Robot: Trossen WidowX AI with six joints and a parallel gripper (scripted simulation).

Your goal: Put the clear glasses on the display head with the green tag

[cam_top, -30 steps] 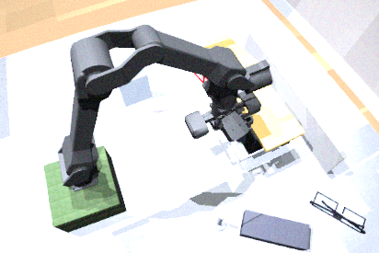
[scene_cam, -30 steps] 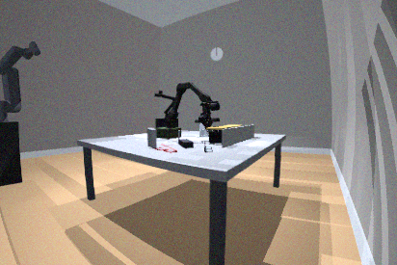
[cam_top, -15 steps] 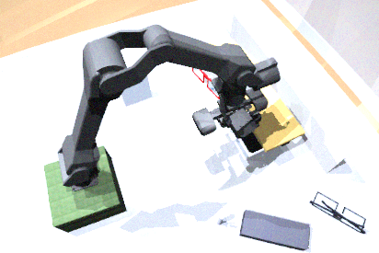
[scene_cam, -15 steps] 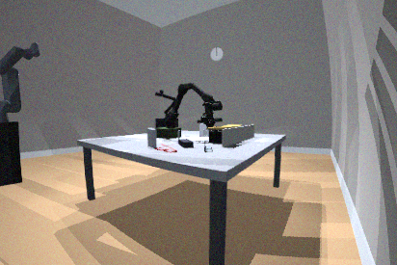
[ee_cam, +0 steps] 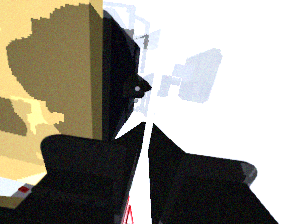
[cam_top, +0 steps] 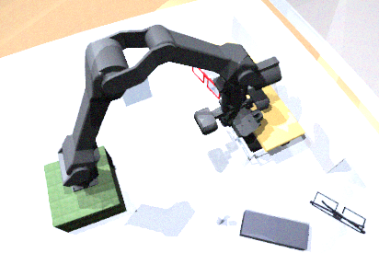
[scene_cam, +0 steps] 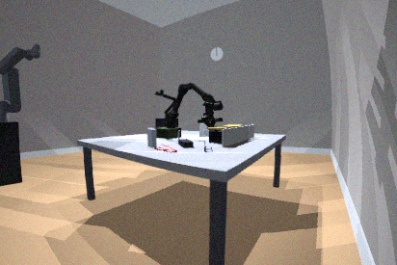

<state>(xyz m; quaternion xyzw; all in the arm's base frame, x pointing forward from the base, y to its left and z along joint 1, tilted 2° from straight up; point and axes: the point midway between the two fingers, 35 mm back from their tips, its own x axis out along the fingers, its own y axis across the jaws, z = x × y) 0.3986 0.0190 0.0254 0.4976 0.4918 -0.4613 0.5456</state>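
My gripper tip is 7 cm short of the dark head, 3 cm to the left of it and 1 cm above it.
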